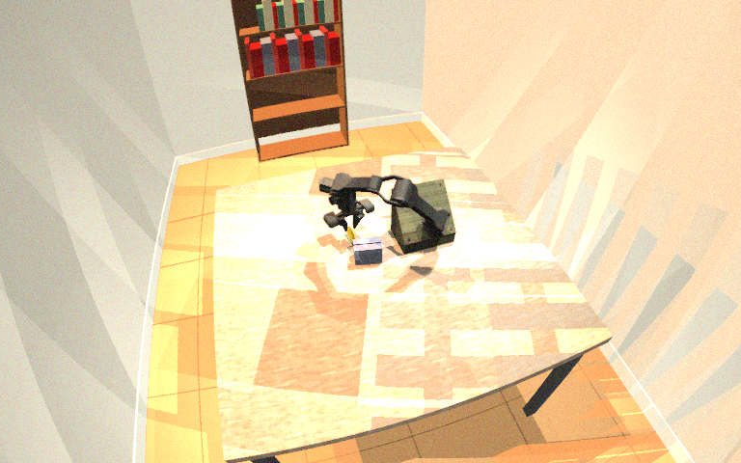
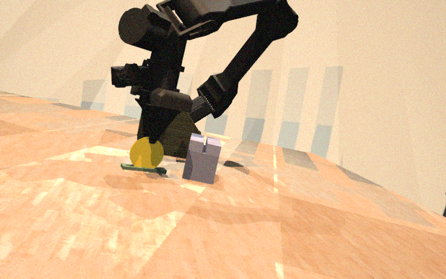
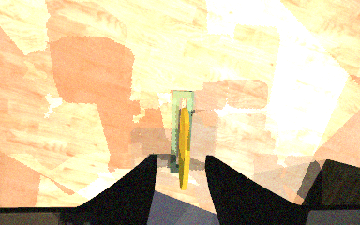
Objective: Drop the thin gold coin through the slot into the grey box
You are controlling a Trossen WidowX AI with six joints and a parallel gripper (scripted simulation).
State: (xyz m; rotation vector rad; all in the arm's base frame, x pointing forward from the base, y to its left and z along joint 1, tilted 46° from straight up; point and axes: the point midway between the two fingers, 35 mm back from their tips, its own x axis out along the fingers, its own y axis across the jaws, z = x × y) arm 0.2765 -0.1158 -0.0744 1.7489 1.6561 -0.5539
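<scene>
The gold coin lies 2 cm below my gripper tip.
</scene>
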